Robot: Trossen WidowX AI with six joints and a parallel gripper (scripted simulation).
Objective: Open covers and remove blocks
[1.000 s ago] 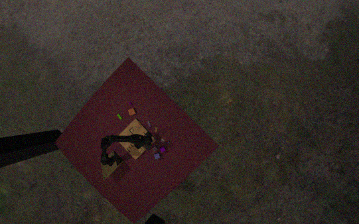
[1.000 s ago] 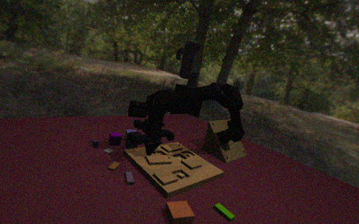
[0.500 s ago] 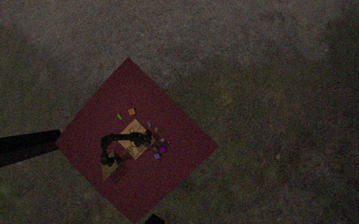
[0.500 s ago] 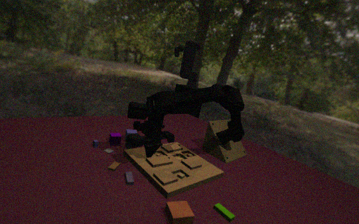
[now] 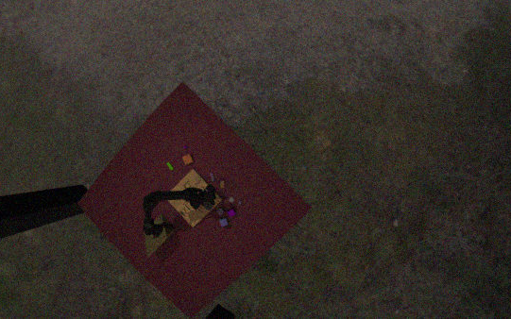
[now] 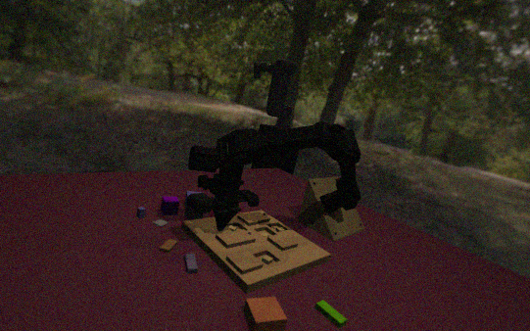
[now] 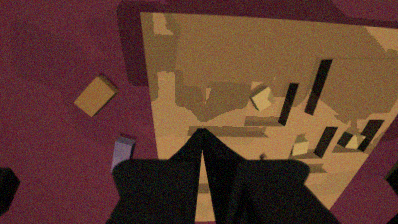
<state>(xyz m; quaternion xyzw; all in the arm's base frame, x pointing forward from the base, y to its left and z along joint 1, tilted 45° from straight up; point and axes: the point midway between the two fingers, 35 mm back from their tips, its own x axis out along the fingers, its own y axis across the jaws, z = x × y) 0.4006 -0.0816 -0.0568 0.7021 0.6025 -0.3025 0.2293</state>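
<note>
My gripper tip is 120 mm short of the grey bar, 40 mm to the right of it and 30 mm above it. Also, from my gripper tip: magenta cube (210 mm to the right, 20 mm below, 10 mm ahead); flat orange tile (120 mm ahead, 40 mm to the right, 30 mm below); dark block (150 mm to the right, 30 mm behind, 20 mm below).
</note>
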